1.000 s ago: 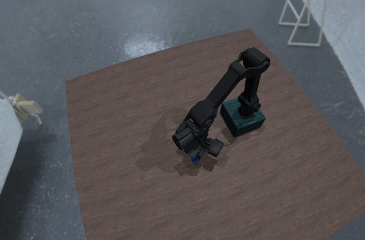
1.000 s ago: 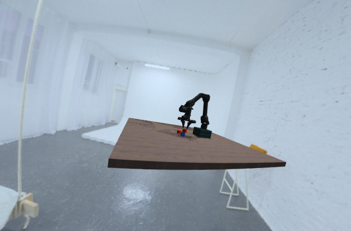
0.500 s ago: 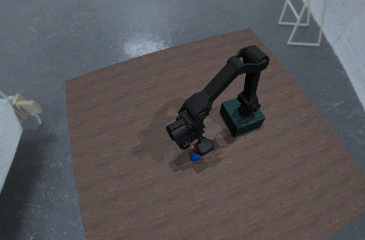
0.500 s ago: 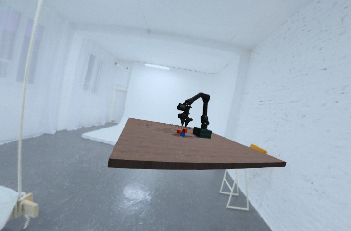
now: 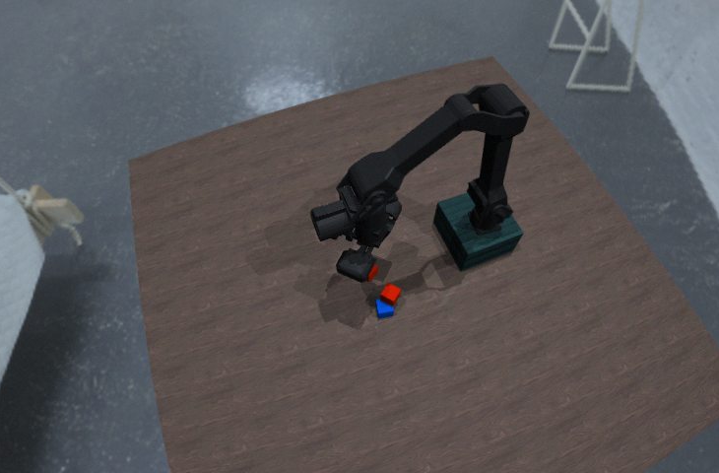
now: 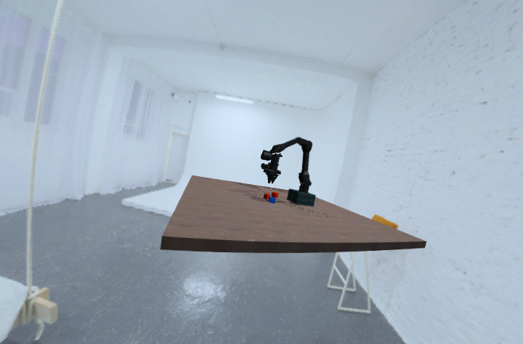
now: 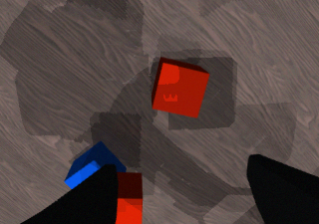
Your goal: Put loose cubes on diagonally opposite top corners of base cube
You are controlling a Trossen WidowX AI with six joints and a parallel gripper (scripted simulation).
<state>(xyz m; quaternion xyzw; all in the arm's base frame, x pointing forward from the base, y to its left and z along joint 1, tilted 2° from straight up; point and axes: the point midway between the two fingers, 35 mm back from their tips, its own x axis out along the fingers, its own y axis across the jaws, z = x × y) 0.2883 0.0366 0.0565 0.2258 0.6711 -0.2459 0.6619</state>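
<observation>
My gripper tip is now 100 mm above the blue base cube, 90 mm to the right of it and 10 mm past it.
</observation>
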